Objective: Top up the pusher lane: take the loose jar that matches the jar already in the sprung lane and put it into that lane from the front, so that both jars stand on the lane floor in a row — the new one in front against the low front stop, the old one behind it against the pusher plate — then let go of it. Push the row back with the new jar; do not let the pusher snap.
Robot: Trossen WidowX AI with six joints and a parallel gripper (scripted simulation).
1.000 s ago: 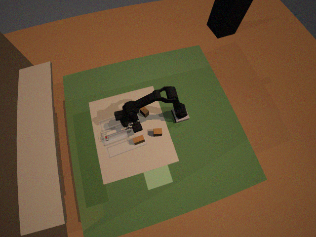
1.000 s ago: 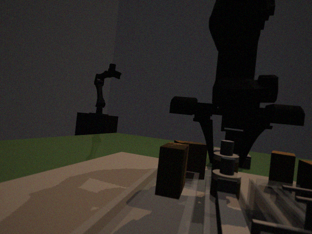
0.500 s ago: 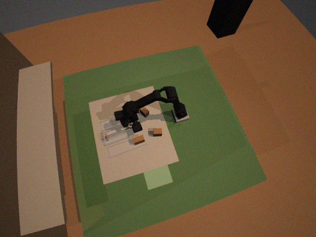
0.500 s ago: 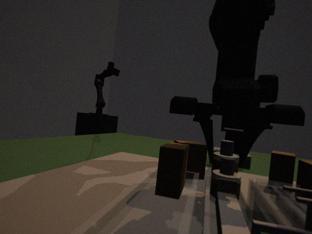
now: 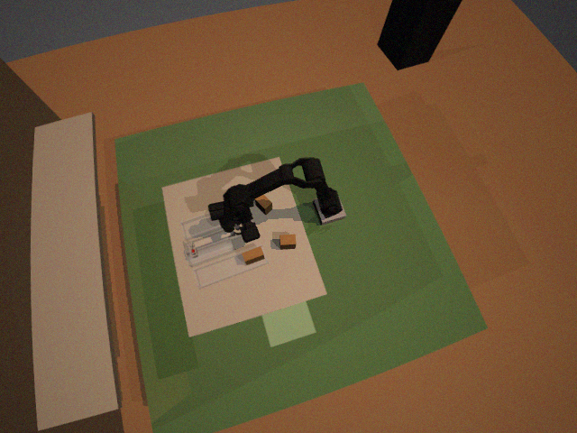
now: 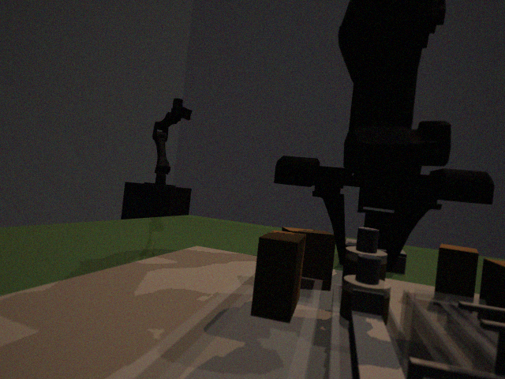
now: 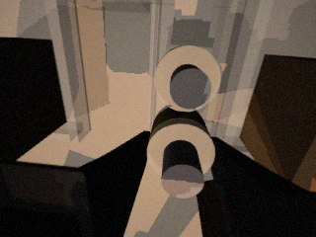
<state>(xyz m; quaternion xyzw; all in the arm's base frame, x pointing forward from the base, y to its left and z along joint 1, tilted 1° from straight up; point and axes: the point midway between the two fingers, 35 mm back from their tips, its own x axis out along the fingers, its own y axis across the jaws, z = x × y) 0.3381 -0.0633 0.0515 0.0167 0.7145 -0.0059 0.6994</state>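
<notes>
My gripper tip is 5 cm short of the beige board, 2 cm to the right of it and 5 cm above it. Also, from my gripper tip: long beige shelf 51 cm ahead, 3 cm to the right, 32 cm above; red-topped part 22 cm ahead, 3 cm to the left, 2 cm above.
</notes>
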